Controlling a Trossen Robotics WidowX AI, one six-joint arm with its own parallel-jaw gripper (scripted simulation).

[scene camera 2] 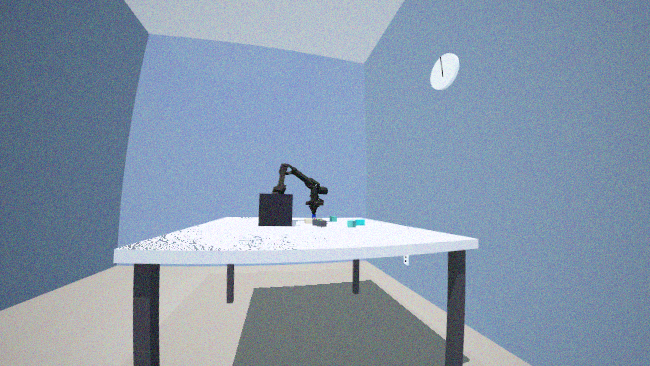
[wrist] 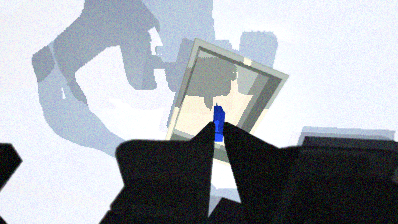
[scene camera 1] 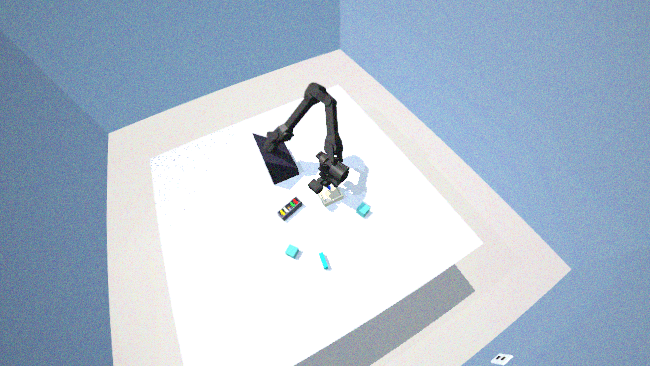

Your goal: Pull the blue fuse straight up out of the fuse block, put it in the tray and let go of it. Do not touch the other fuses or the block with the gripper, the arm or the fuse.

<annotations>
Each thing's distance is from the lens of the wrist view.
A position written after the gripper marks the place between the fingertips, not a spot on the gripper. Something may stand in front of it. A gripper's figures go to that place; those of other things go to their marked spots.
gripper [wrist: 218, 126]: 11 cm
beige tray [wrist: 246, 89]: 16 cm
</annotations>
